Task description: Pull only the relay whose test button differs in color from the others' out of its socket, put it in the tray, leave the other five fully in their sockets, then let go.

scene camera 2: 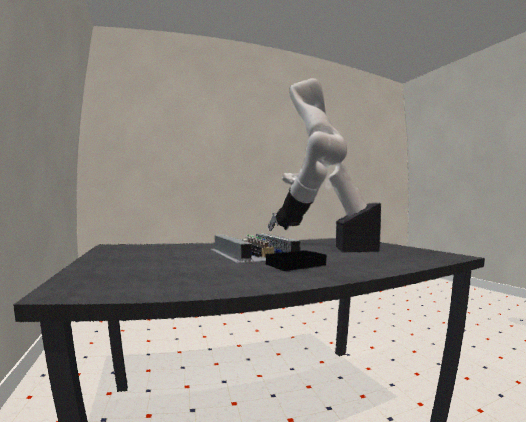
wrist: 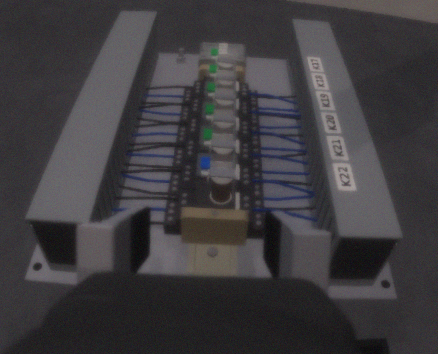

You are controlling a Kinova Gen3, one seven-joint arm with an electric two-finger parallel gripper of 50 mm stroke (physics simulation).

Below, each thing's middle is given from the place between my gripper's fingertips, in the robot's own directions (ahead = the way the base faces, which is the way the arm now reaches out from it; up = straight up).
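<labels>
The pale mounting panel [wrist: 168,255] is 110 mm below my hand, and it's also 190 mm to the right of my hand and 20 mm ahead of it.
</labels>
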